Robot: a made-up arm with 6 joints.
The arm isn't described. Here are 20 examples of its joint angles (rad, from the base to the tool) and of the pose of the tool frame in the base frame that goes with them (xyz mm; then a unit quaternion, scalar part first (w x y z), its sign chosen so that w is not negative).
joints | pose
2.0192 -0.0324 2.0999 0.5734 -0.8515 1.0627 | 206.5 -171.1 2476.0 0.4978 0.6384 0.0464 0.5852
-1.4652 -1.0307 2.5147 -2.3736 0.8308 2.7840 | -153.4 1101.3 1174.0 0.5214 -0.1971 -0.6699 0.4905
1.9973 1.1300 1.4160 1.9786 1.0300 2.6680 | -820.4 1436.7 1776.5 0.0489 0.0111 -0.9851 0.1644
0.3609 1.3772 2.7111 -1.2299 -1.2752 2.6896 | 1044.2 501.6 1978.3 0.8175 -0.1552 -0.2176 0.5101
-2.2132 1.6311 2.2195 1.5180 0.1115 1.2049 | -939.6 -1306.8 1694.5 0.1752 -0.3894 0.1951 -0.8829
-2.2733 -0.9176 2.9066 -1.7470 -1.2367 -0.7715 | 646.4 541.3 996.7 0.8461 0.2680 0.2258 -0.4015
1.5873 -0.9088 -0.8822 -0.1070 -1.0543 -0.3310 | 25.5 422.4 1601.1 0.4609 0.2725 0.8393 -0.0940
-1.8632 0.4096 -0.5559 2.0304 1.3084 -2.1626 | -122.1 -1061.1 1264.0 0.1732 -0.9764 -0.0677 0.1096
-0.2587 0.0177 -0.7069 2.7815 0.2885 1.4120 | 980.4 -179.9 1387.9 0.4546 -0.8348 0.1715 0.2591
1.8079 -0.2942 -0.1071 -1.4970 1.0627 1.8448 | -22.4 802.5 2062.7 0.5932 0.6555 0.3860 0.2635
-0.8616 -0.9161 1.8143 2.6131 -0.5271 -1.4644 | -745.0 892.9 1700.0 0.2107 -0.1817 -0.9180 0.2827
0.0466 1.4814 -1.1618 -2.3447 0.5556 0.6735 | 331.0 -10.0 740.3 0.0767 0.2213 -0.2070 -0.9499
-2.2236 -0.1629 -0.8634 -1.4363 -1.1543 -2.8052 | -361.2 -674.8 1420.3 0.7384 0.3708 0.1582 -0.5407
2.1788 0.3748 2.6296 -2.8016 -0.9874 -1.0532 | 29.7 -141.6 2259.5 0.1796 0.8843 -0.4210 -0.0926
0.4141 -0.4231 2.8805 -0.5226 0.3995 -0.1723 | -733.8 -393.3 1478.4 0.1864 0.1919 0.3523 -0.8968
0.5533 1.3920 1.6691 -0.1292 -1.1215 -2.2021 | 1505.8 896.0 1473.1 0.4099 -0.8237 -0.1592 0.3580
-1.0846 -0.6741 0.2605 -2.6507 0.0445 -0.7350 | 130.0 -169.5 2433.7 0.4742 -0.4844 -0.1239 -0.7247
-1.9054 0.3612 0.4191 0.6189 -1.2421 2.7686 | -509.8 -1152.1 1928.0 0.2528 0.0577 0.8258 -0.5009
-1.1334 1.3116 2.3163 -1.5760 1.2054 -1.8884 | 419.9 -1253.9 1983.3 0.1755 -0.0366 -0.0510 -0.9825
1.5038 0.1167 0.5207 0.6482 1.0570 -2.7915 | 17.2 936.3 2427.9 0.5234 -0.0336 -0.8320 -0.1810
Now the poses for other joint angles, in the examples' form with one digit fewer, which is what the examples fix.
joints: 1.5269 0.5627 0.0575 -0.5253 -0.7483 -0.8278
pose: 55 1388 1403 0.179 0.421 0.770 -0.445
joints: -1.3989 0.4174 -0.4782 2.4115 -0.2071 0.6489
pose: 243 -1219 1267 0.549 -0.251 0.631 -0.487
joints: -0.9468 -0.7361 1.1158 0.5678 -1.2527 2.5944
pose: -375 349 2348 0.482 -0.291 0.003 -0.826
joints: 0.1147 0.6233 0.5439 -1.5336 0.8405 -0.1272
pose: 1534 52 1768 0.124 -0.953 0.224 -0.164
